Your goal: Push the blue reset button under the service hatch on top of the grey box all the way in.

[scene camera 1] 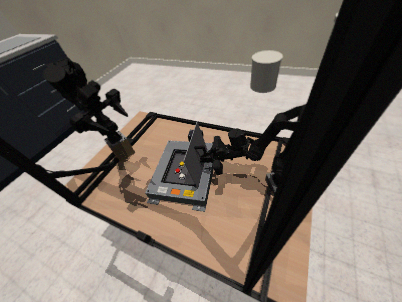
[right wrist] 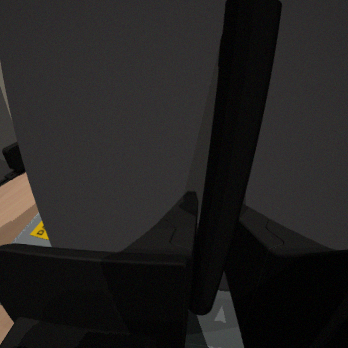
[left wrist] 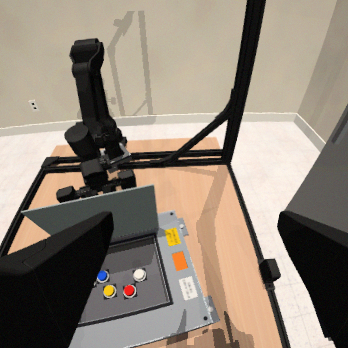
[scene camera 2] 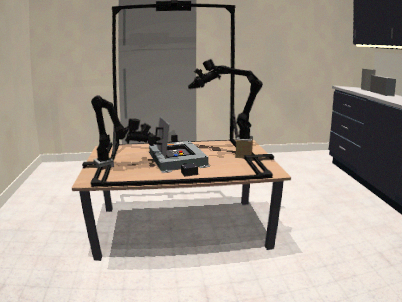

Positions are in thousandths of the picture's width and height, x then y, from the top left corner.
Labels:
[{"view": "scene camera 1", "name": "my left gripper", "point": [295, 409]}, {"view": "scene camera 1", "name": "service hatch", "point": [491, 485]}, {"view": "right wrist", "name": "my right gripper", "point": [582, 573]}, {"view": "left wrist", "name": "my left gripper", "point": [565, 634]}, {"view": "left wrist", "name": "service hatch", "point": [384, 602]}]

